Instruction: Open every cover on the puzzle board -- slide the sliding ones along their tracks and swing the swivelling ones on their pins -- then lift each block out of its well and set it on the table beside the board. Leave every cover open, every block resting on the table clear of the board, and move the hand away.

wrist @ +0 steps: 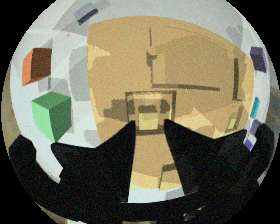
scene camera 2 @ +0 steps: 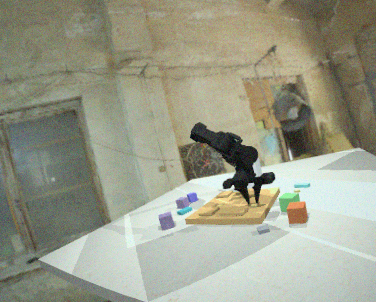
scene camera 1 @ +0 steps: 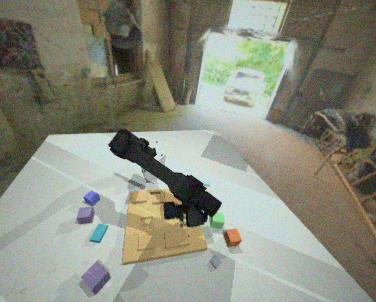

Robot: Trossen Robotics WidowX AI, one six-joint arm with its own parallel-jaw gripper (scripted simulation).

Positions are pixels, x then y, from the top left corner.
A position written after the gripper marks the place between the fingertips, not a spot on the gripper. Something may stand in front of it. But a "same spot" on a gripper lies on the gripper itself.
gripper: wrist 149,123; scene camera 2; scene camera 1
same spot on tan puzzle board: (wrist: 119,73) = (scene camera 1: 194,231)
same spot on gripper: (scene camera 1: 194,216) = (scene camera 2: 240,174)
